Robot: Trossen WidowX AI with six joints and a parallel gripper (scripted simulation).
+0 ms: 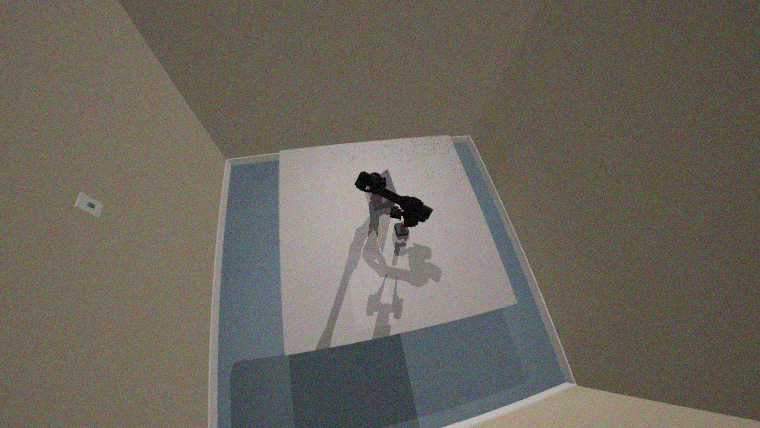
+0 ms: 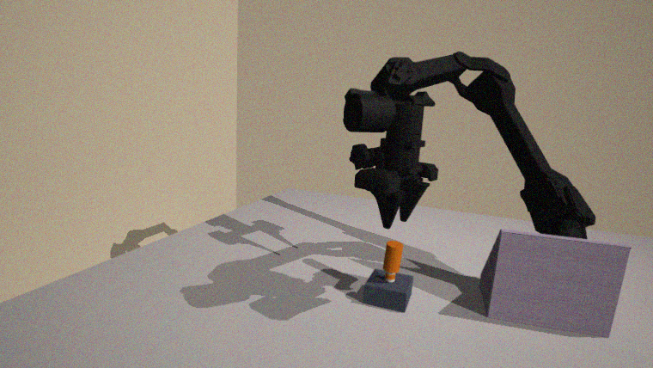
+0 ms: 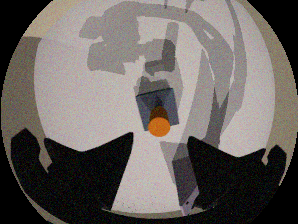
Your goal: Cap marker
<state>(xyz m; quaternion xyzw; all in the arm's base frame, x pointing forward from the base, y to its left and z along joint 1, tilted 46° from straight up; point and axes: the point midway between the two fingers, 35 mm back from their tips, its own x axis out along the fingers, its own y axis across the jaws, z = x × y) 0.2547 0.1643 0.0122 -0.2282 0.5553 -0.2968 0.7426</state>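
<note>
My gripper tip is now 60 mm above the orange cap. From my gripper tip the other things lie so: dark grey holder block: 120 mm below.
</note>
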